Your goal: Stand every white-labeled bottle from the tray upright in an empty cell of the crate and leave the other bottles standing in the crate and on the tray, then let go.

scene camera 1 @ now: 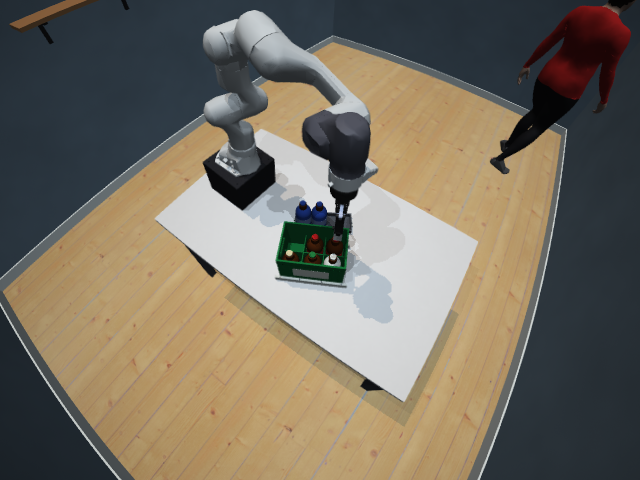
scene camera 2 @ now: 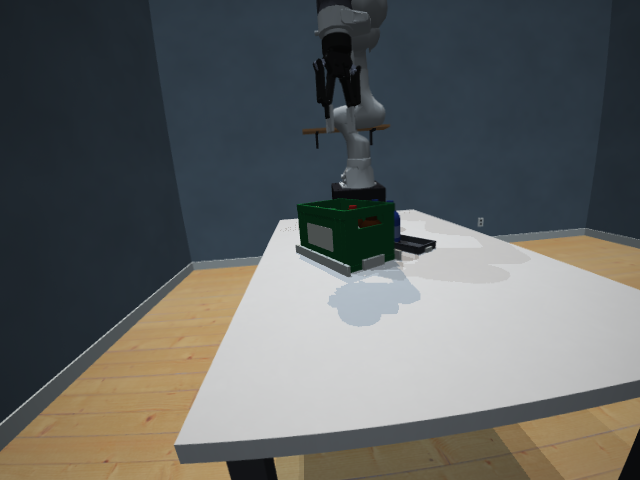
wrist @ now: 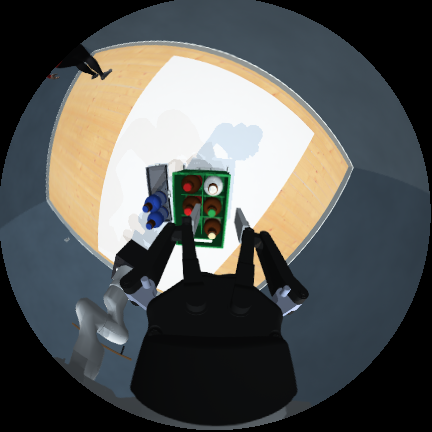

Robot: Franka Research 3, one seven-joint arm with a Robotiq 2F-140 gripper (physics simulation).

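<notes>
The green crate (scene camera 1: 285,268) (scene camera 2: 372,245) (wrist: 226,200) stands on the table. A white bottle (scene camera 1: 332,261) (wrist: 213,184) stands upright in its front right cell in scene camera 1. Brown bottles with red (scene camera 1: 314,243) (wrist: 190,184), green (scene camera 1: 312,259) (wrist: 212,206) and cream caps (scene camera 1: 290,256) (wrist: 212,228) fill other cells; the back left cell is empty. Two blue bottles (scene camera 1: 303,212) (wrist: 152,202) stand on the tray (scene camera 2: 416,243) (wrist: 157,179), with no white-labeled bottle visible on it. My gripper (scene camera 1: 338,235) (scene camera 2: 340,125) (wrist: 217,212) is partly open and empty, above the crate.
Grey strips (scene camera 1: 310,281) (scene camera 2: 323,259) lie along the crate's base on the white table (scene camera 1: 413,289) (scene camera 2: 413,361) (wrist: 185,95). The arm's black base block (scene camera 1: 241,183) stands at the table's far side. A person in red (scene camera 1: 584,56) is on the floor beyond the table.
</notes>
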